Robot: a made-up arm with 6 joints.
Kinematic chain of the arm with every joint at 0, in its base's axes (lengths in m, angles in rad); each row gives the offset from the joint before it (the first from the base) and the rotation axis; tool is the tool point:
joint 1: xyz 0 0 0.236 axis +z
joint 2: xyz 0 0.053 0 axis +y
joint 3: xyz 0 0 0.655 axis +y
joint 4: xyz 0 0 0.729 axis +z
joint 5: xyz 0 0 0 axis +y
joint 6: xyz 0 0 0.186 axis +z
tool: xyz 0 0 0
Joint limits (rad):
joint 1: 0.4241..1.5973
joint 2: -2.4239..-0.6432
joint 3: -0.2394..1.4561
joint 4: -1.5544..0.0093
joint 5: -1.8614..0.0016
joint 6: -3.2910..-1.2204
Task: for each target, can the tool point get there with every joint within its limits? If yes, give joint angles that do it. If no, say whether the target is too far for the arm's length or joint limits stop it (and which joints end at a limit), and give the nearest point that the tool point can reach.
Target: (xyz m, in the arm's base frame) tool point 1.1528 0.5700 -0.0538
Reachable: no: joint limits stop it (at a limit: joint 1, joint 2, joint 3, joint 4, joint 5) | nearest point -0.0077 0.2502 1.2267 | short by 1.758 m
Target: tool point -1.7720 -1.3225 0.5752
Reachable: no: too far | nearest point -1.2445 -0.9288 0.4742 | short by 0.666 m
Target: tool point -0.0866 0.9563 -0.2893
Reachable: no: joint limits stop it (at a limit: joint 1, joint 2, joint 3, joint 5) | nearest point -0.6658 -0.0892 -0.9082 | short by 1.346 m
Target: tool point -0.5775 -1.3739 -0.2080
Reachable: yes | joints 1.2533 -1.8526 0.0458 -0.8873 -0.4813 -2.6612
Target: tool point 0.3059 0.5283 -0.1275
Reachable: no: joint limits stop it (at a limit: joint 1, joint 2, joint 3, joint 5) | nearest point -0.5909 -0.1365 -0.9336 | short by 1.377 m
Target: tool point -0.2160 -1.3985 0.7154
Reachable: yes | joints 1.5046 -1.1257 -0.0423 -0.4660 -0.9943 -2.5539
